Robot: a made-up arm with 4 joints. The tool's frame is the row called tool. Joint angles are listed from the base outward. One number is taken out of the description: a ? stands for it. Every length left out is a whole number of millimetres.
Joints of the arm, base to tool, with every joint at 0 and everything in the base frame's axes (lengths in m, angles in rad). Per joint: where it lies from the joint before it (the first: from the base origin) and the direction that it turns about. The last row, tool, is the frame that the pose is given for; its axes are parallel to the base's.
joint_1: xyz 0 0.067 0.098 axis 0 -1 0
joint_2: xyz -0.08 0 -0.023 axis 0 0 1
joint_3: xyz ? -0.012 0 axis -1 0 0
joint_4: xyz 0 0.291 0.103 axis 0 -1 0
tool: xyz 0.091 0 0.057
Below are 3 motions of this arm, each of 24 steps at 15 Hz.
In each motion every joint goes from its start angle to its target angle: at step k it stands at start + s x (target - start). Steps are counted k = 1, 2, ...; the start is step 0. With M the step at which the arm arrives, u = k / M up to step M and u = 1 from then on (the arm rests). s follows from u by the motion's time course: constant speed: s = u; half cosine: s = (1 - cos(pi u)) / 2; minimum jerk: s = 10 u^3 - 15 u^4 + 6 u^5.
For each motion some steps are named. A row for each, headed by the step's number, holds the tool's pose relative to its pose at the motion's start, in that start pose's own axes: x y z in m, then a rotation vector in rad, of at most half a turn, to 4 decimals.
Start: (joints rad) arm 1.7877 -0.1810 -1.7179 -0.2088
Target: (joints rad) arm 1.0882 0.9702 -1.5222 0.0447
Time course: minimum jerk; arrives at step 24
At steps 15, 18, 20, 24:
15: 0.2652 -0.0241 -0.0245 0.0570 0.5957 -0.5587
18: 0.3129 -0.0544 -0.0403 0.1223 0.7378 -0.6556
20: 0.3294 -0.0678 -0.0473 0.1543 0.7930 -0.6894
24: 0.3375 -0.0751 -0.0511 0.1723 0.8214 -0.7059

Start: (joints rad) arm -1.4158 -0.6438 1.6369 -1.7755
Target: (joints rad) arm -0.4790 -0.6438 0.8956 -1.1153
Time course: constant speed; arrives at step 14
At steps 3, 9, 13, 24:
3: -0.1035 0.0101 0.0454 0.1224 -0.1424 0.2983
9: -0.2810 -0.0789 0.1152 0.4972 -0.4755 0.8332
13: -0.3467 -0.1914 0.1238 0.8398 -0.7116 1.1303
24: -0.3545 -0.2216 0.1199 0.9367 -0.7702 1.1957

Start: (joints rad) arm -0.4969 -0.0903 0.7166 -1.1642
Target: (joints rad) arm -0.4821 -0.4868 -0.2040 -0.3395
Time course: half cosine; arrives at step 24
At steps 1, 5, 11, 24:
1: -0.0011 -0.0001 0.0012 0.0028 -0.0025 0.0031
5: -0.0266 -0.0053 0.0283 0.0712 -0.0609 0.0715
11: -0.1035 -0.0541 0.1162 0.3507 -0.2729 0.2491
24: -0.1925 -0.2262 0.2035 0.9596 -0.6645 0.3369

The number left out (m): -0.119
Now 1 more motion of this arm.
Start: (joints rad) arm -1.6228 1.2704 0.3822 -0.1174
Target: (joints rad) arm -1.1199 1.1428 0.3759 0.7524
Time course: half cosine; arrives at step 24
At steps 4, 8, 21, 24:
4: 0.0005 0.0052 -0.0063 -0.0306 -0.0645 -0.0145
8: 0.0010 0.0192 -0.0254 -0.1178 -0.2416 -0.0453
21: -0.0030 0.0646 -0.1348 -0.4966 -0.9346 -0.0362
24: -0.0030 0.0662 -0.1423 -0.5180 -0.9713 -0.0295

